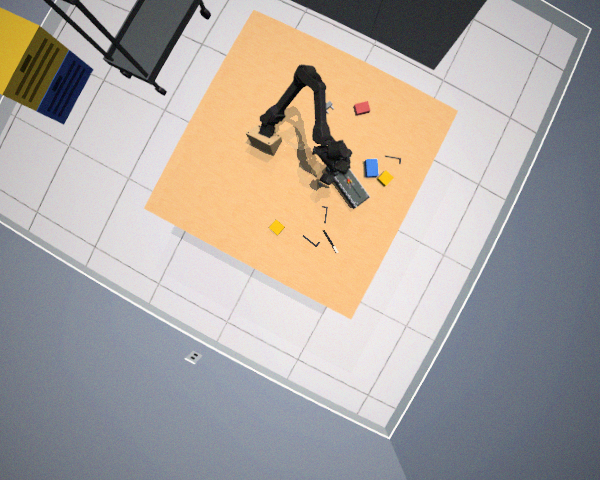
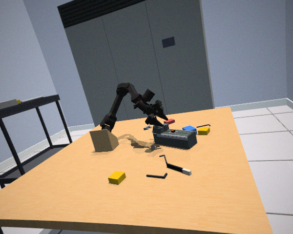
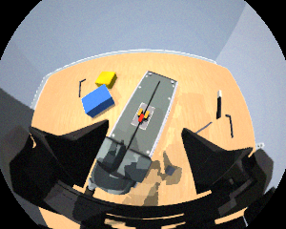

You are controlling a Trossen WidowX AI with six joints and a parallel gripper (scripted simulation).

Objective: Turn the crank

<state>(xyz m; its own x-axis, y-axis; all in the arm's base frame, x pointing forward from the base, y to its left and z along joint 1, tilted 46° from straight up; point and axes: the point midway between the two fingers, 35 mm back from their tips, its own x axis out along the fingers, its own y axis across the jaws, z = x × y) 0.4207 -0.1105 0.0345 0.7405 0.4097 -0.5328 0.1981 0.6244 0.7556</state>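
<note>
My gripper tip is 11 cm past the dark crank handle, 11 cm to the right of it and 3 cm above it. Also, from my gripper tip: small grey cube: 10 cm behind, 5 cm to the right, 13 cm below; blue block: 12 cm ahead, 13 cm to the left, 12 cm below; red pointer: 3 cm ahead, 6 cm below.
</note>
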